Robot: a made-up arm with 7 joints. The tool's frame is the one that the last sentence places.
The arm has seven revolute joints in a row. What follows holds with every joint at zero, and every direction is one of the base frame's.
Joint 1 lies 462.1 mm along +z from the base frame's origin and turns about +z.
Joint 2 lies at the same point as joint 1 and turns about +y.
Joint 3 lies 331.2 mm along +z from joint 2 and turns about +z.
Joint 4 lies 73.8 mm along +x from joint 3 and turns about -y.
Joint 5 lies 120.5 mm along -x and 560.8 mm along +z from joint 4 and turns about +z.
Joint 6 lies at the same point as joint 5 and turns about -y.
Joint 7 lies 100.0 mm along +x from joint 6 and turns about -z.
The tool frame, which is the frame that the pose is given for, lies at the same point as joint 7; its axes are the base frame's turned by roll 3.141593, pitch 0.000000 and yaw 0.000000 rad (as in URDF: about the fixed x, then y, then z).
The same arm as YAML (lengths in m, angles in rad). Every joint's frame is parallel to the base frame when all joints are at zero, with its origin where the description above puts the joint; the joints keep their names.
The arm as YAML. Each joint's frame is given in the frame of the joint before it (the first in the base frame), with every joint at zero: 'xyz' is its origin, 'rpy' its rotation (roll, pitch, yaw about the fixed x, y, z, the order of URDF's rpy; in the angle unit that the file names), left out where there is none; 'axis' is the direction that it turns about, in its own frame. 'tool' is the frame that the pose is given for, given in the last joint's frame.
units:
  length: m
  angle: rad
joints:
  - name: joint 1
    type: revolute
    origin:
      xyz: [0.0, 0.0, 0.4621]
    axis: [0.0, 0.0, 1.0]
  - name: joint 2
    type: revolute
    origin:
      xyz: [0.0, 0.0, 0.0]
    axis: [0.0, 1.0, 0.0]
  - name: joint 3
    type: revolute
    origin:
      xyz: [0.0, 0.0, 0.3312]
    axis: [0.0, 0.0, 1.0]
  - name: joint 4
    type: revolute
    origin:
      xyz: [0.0738, 0.0, 0.0]
    axis: [0.0, -1.0, 0.0]
  - name: joint 5
    type: revolute
    origin:
      xyz: [-0.1205, 0.0, 0.5608]
    axis: [0.0, 0.0, 1.0]
  - name: joint 6
    type: revolute
    origin:
      xyz: [0.0, 0.0, 0.0]
    axis: [0.0, -1.0, 0.0]
  - name: joint 7
    type: revolute
    origin:
      xyz: [0.1, 0.0, 0.0]
    axis: [0.0, 0.0, -1.0]
tool:
  origin:
    xyz: [0.0, 0.0, 0.0]
    rpy: [-3.1416, 0.0, 0.0]

